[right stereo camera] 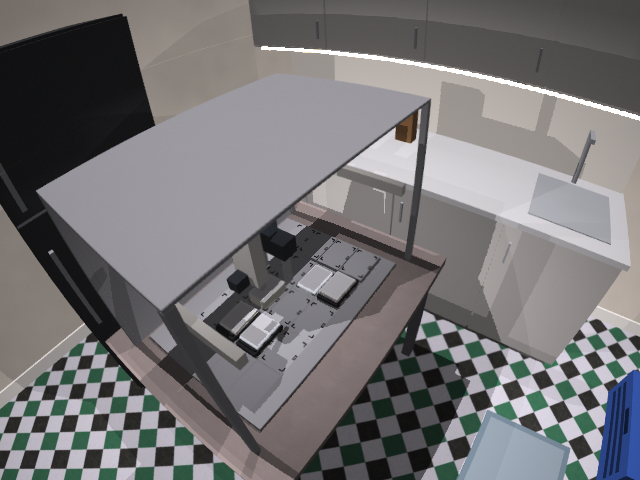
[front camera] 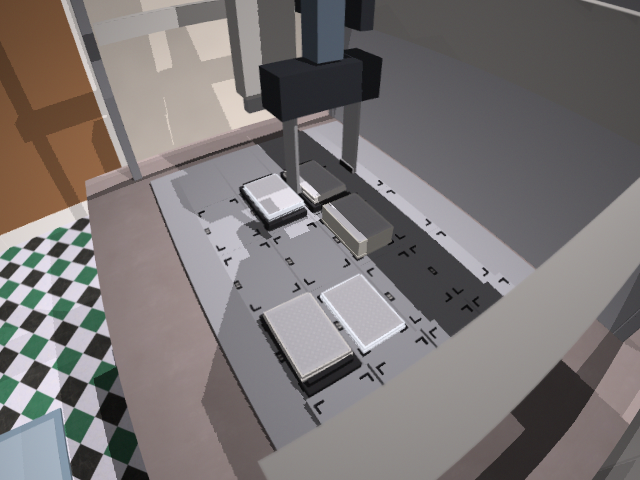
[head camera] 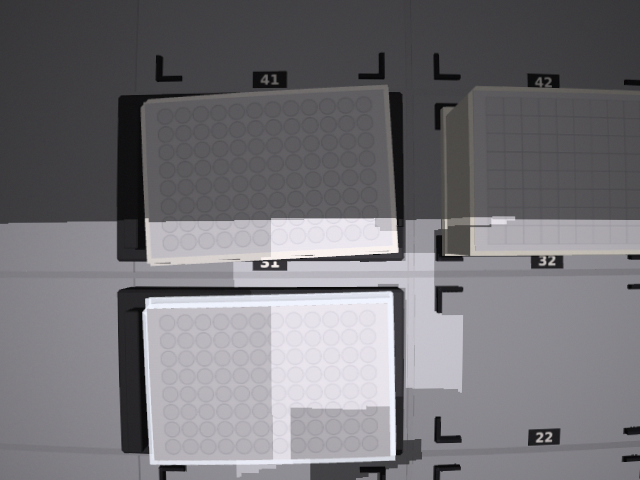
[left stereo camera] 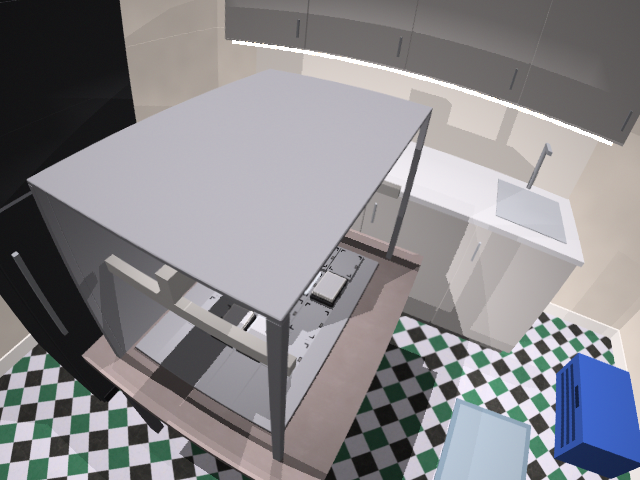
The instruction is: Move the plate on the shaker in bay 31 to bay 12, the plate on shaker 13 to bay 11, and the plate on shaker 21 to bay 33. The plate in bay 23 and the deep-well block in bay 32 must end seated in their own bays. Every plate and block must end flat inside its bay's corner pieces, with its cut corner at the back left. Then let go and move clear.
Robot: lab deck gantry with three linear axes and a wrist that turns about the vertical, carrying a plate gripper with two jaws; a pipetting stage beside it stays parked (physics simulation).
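Observation:
My gripper hangs open around the plate on shaker 31, jaws above the deck; exact height is unclear. The plate on shaker 31 looks slightly turned on its black base. The plate on shaker 21 sits beside it. The deep-well block is in bay 32. The plate in bay 23 lies beside the plate on shaker 13. Bay 11, bay 12 and bay 33 hold no plate.
The blue gantry column rises above the gripper. A grey pillar with a flat foot stands behind it in the front view. A pale beam crosses near the front camera. Enclosure posts stand at the deck's edges.

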